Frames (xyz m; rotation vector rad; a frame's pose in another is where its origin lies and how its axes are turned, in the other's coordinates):
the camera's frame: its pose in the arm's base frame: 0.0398 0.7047 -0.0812 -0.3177 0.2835 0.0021
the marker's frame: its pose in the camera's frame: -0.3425 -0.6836 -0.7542 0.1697 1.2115 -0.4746
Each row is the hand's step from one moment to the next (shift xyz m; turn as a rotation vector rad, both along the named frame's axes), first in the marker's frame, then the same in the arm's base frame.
Working: the marker's frame: its pose in the arm's base frame: -0.4646 -0.1631 -0.4633 -0.1764 1.3930 -0.6989

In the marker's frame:
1: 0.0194 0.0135 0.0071 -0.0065 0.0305 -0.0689
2: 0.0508 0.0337 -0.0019 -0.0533 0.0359 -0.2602
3: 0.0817 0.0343 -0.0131 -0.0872 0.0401 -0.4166
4: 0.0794 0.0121 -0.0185 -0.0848 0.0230 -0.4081
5: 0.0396 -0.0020 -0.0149 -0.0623 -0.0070 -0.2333
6: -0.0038 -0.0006 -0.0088 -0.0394 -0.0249 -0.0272
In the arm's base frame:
1: 0.0116 -0.0019 -0.0217 -0.0542 0.0471 -0.0238
2: 0.0106 -0.0006 -0.0601 -0.2325 0.1309 -0.0257
3: 0.0008 -0.0138 -0.0885 -0.3783 0.1968 -0.0308
4: -0.0120 -0.0285 -0.0764 -0.3762 0.1796 -0.0224
5: -0.0141 -0.0190 -0.0352 -0.2222 0.0943 0.0090
6: -0.0085 0.0041 0.0017 -0.0347 0.0095 0.0402

